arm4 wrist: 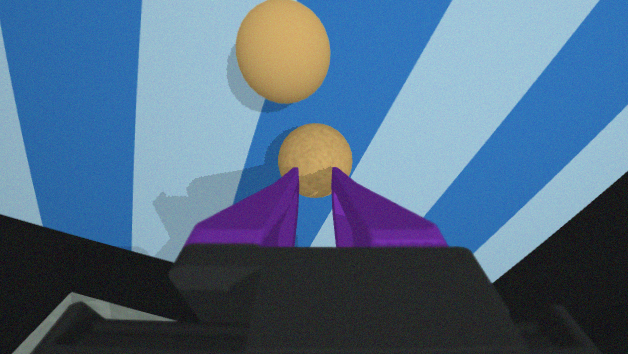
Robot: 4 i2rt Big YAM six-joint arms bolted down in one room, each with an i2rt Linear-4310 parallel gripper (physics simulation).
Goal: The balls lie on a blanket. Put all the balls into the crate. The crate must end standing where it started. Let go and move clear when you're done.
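Observation:
The view is from arm4's wrist. Arm4's gripper (315, 171) has purple fingers drawn in to a narrow gap. It appears shut on the near part of a small, mottled tan ball (315, 147). The ball lies against the blanket, and its sides bulge past the fingertips. A larger, smooth tan ball (283, 50) lies on the blanket just beyond it, apart from the small ball and the fingers. The blanket (185, 100) has light and mid-blue stripes that fan out. The crate is not recognisable in this view. The grippers of arm1, arm2 and arm3 do not show.
Dark surface shows past the blanket's edge at the lower left and lower right. A pale grey edge (47, 320) of something shows at the lower left, partly behind the dark gripper body. The gripper's shadow falls on the blanket left of the fingers.

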